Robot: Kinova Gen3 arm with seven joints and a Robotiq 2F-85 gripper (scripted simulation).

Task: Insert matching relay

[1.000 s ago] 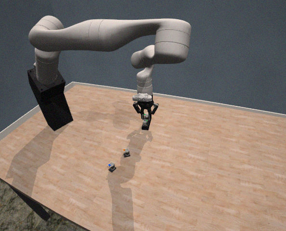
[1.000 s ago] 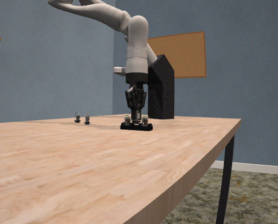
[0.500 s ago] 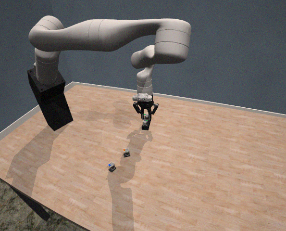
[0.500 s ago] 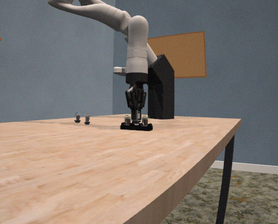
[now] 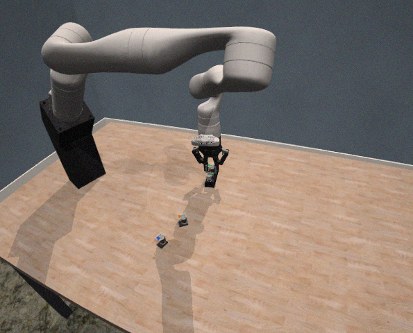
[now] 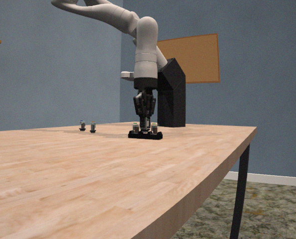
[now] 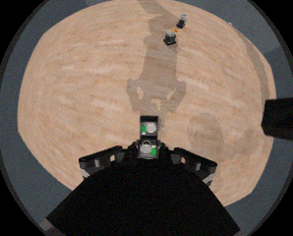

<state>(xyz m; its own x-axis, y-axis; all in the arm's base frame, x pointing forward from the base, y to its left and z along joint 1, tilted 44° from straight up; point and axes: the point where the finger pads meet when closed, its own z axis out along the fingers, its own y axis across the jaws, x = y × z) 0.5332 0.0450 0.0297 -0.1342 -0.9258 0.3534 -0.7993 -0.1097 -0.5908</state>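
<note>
Now: the black rack 4 cm below my hand. The rest, counted from my hand: orange-button relay 23 cm to the right, 8 cm behind, 3 cm below; then blue-button relay 31 cm to the right, 14 cm behind, 3 cm below.
</note>
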